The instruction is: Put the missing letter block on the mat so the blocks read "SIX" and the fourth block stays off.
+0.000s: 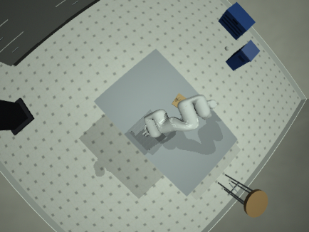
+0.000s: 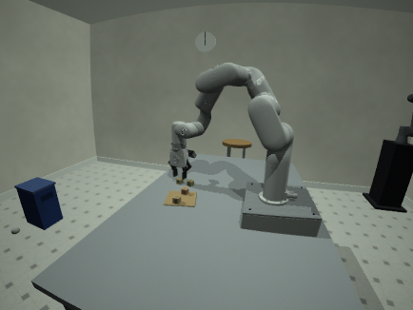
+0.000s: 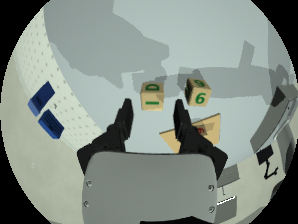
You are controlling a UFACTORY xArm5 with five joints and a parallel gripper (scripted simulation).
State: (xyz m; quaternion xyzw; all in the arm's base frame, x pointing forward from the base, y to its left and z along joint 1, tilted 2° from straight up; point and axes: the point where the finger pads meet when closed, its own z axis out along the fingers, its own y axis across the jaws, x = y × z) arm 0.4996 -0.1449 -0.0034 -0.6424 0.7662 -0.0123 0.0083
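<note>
Right now my hand is 80 mm past the tan mat, 160 mm to the right of it and 50 mm above it.
</note>
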